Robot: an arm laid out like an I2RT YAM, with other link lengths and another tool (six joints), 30 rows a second.
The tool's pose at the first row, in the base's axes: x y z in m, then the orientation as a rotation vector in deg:
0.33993, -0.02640, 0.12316, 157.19, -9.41, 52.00
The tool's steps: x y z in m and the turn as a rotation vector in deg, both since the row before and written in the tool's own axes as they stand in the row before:
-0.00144, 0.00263, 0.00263, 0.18, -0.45, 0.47
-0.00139, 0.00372, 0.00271, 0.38, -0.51, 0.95
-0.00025, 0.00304, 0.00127, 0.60, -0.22, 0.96
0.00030, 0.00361, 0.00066, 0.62, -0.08, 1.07
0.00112, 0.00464, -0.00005, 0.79, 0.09, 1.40
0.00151, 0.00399, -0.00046, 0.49, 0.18, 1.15
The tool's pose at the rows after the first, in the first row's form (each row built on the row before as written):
0.33980, -0.02959, 0.12077, 157.65, -10.07, 51.57
0.33952, -0.03384, 0.11853, 158.40, -11.33, 51.24
0.33943, -0.03708, 0.11791, 159.20, -12.48, 51.38
0.33930, -0.04075, 0.11813, 159.95, -13.76, 51.74
0.33918, -0.04533, 0.11947, 160.80, -15.43, 52.47
0.33922, -0.04927, 0.12118, 161.28, -16.86, 53.16

